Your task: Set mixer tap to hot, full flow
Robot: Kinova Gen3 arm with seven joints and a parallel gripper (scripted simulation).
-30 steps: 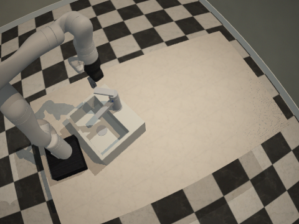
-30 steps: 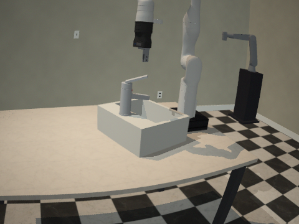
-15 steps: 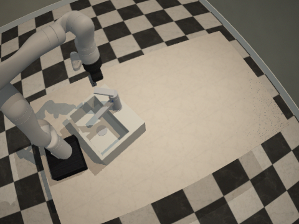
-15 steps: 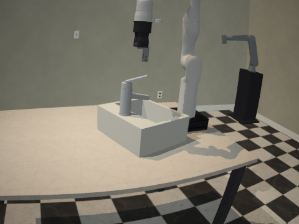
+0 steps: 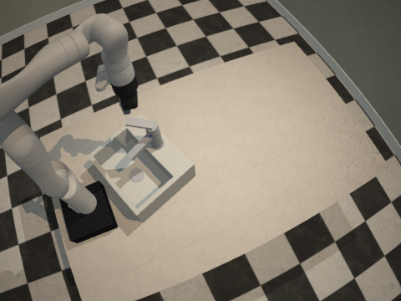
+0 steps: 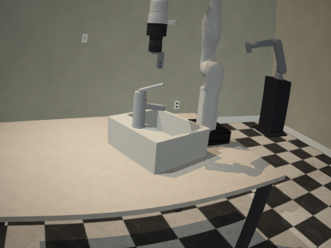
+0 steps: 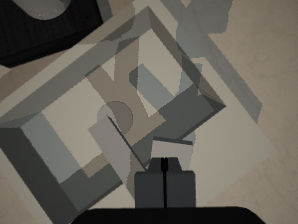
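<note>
The lever lies 30 mm ahead of my hand and 90 mm below it. The rest, counted from my hand: white sink basin: 50 mm behind, 70 mm to the right, 340 mm below.
</note>
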